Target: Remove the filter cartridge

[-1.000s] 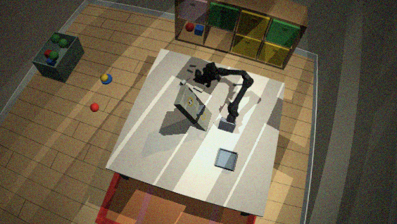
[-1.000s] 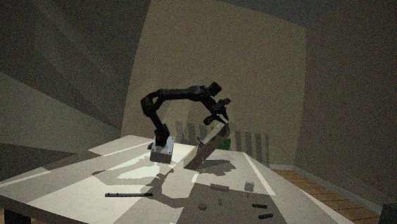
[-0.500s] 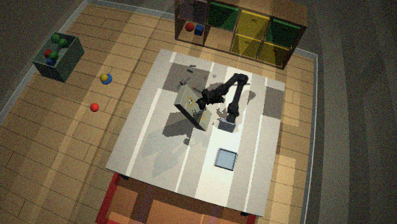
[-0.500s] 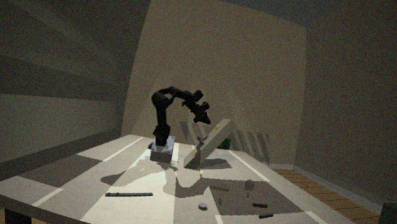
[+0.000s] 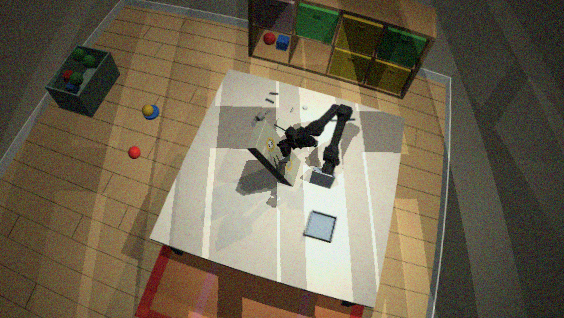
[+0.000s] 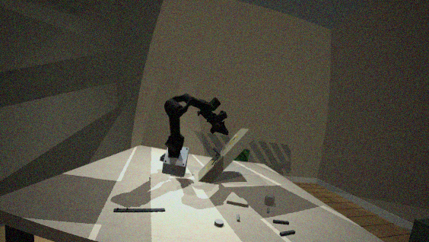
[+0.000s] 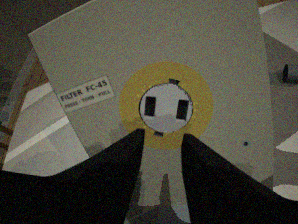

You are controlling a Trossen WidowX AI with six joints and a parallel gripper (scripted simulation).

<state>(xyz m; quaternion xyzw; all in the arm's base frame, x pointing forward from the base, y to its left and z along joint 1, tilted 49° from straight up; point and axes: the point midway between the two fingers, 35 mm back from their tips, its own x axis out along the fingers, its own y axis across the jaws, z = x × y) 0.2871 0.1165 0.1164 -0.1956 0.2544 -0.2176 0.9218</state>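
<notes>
The round filter cartridge is 50 mm ahead of my gripper tip and 40 mm below it. The rest, counted from my gripper tip: service panel: 120 mm below, 10 mm ahead; square grey tray: 340 mm behind, 300 mm to the left, 280 mm below.
</notes>
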